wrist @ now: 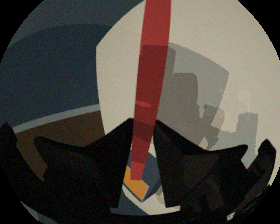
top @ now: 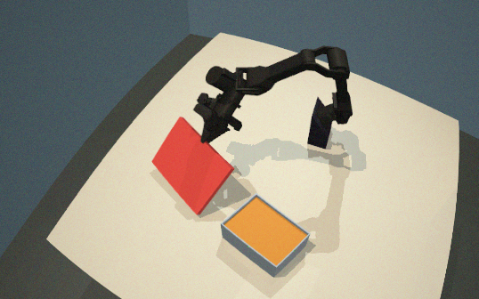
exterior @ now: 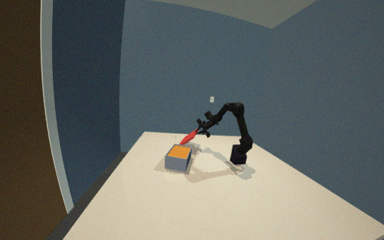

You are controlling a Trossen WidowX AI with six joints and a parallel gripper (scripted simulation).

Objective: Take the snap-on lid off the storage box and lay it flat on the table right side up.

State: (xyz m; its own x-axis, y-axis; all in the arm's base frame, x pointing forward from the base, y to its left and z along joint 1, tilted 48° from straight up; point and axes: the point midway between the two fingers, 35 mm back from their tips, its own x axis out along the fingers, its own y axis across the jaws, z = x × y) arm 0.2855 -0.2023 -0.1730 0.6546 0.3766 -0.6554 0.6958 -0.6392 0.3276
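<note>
The red lid lies 60 mm ahead of my gripper tip, 30 mm to the right of it and 50 mm below it. Round my gripper tip: storage box 150 mm ahead, 270 mm to the left, 90 mm below.
</note>
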